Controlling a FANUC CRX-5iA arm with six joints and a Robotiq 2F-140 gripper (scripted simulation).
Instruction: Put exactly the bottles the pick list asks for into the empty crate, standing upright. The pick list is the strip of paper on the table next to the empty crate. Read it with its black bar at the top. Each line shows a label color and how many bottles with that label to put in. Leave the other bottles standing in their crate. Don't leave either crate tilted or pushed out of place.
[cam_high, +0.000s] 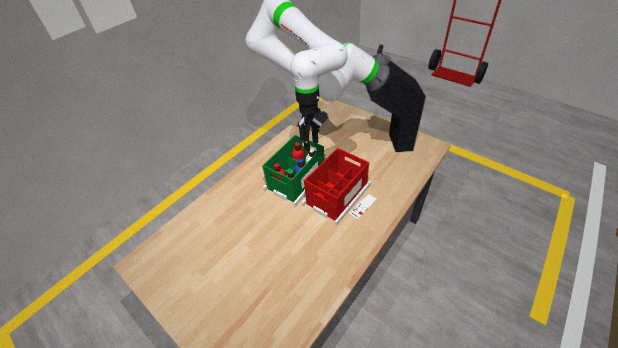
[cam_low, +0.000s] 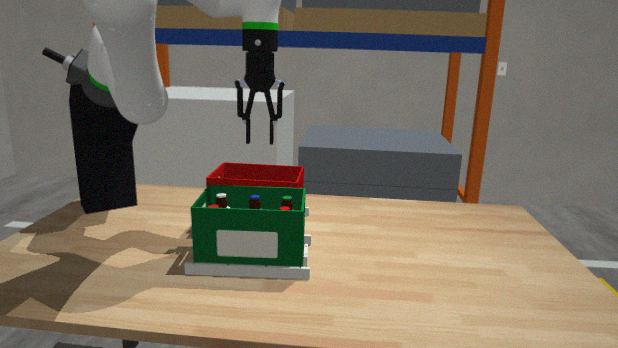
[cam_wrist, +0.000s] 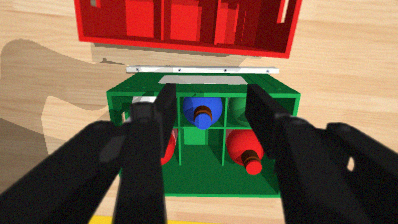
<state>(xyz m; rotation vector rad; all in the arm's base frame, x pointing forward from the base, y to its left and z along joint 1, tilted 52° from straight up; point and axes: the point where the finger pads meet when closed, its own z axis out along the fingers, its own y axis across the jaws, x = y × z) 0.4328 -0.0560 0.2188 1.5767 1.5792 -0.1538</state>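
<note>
Now: the red-capped bottle 13 cm behind my hand, 14 cm to the right of it and 24 cm below it. Also, from my hand: green crate: 3 cm behind, 12 cm to the right, 24 cm below; then blue-label bottle: 2 cm behind, 7 cm to the right, 24 cm below; then white-capped bottle: 11 cm behind, 5 cm to the right, 24 cm below.
</note>
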